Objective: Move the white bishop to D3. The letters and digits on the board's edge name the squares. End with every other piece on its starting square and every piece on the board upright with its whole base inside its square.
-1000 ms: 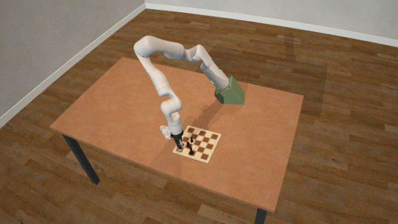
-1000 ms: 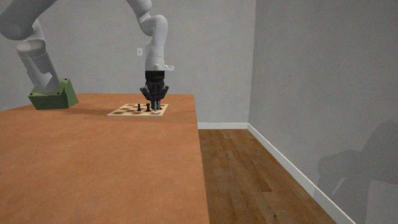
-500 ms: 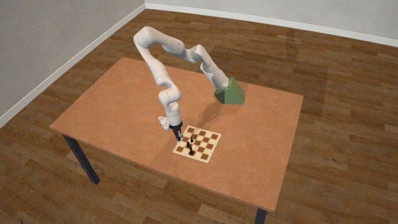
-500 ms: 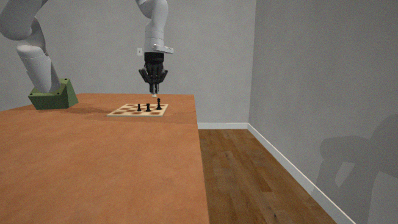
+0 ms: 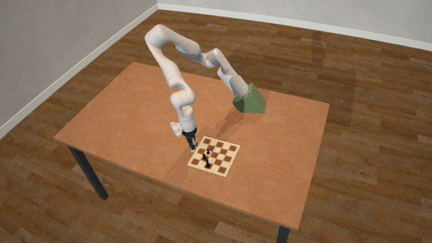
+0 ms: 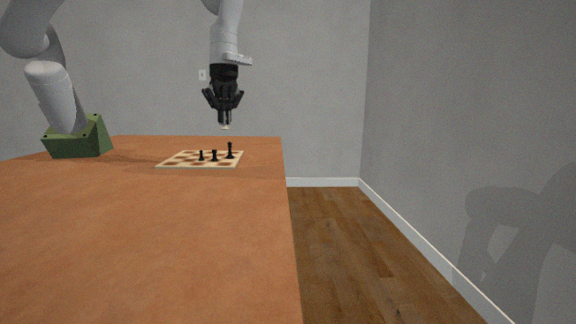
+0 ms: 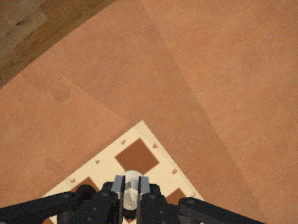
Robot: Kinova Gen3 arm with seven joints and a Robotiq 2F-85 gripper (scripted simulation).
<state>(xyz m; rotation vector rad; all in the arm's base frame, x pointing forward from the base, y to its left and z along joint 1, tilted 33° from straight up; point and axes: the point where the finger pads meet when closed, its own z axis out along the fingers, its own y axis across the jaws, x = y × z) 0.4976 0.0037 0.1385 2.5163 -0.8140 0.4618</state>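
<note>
The pawn lies 12 cm below my hand, 8 cm behind it and 4 cm to the left of it. Also, from my hand: white bishop 1 cm below; chessboard 13 cm below, 8 cm behind, 7 cm to the left.
</note>
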